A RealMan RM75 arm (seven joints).
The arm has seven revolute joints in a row. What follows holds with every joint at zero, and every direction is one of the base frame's.
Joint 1 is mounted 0.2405 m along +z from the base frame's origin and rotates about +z.
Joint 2 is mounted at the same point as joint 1 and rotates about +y.
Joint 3 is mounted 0.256 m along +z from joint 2 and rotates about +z.
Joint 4 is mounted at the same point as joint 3 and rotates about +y.
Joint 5 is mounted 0.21 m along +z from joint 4 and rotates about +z.
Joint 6 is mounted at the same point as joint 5 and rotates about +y.
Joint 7 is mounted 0.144 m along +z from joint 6 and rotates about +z.
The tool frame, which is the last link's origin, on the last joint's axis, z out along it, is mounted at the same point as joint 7; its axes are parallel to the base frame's.
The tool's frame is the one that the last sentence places.
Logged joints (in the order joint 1, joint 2, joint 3, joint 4, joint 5, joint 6, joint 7), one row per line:
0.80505, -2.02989, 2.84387, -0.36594, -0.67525, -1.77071, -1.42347
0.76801, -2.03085, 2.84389, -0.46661, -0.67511, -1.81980, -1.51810
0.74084, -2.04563, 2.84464, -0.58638, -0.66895, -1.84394, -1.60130
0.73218, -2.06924, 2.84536, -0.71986, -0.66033, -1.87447, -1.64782
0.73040, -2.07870, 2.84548, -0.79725, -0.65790, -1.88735, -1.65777
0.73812, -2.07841, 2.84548, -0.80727, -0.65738, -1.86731, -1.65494
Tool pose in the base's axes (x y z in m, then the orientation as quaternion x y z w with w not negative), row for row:
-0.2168, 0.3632, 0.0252, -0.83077, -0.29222, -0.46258, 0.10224
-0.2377, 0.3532, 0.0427, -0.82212, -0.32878, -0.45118, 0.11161
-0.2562, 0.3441, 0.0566, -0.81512, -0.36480, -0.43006, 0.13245
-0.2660, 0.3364, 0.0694, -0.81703, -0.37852, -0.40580, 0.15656
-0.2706, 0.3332, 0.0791, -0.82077, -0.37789, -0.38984, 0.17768
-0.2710, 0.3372, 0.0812, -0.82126, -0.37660, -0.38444, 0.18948
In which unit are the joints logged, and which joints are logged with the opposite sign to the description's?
The joints are logged in radians. Opposite sign: joint 1, joint 6.
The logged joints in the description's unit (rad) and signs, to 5 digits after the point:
-0.80505, -2.02989, 2.84387, -0.36594, -0.67525, 1.77071, -1.42347
-0.76801, -2.03085, 2.84389, -0.46661, -0.67511, 1.81980, -1.51810
-0.74084, -2.04563, 2.84464, -0.58638, -0.66895, 1.84394, -1.60130
-0.73218, -2.06924, 2.84536, -0.71986, -0.66033, 1.87447, -1.64782
-0.73040, -2.07870, 2.84548, -0.79725, -0.65790, 1.88735, -1.65777
-0.73812, -2.07841, 2.84548, -0.80727, -0.65738, 1.86731, -1.65494

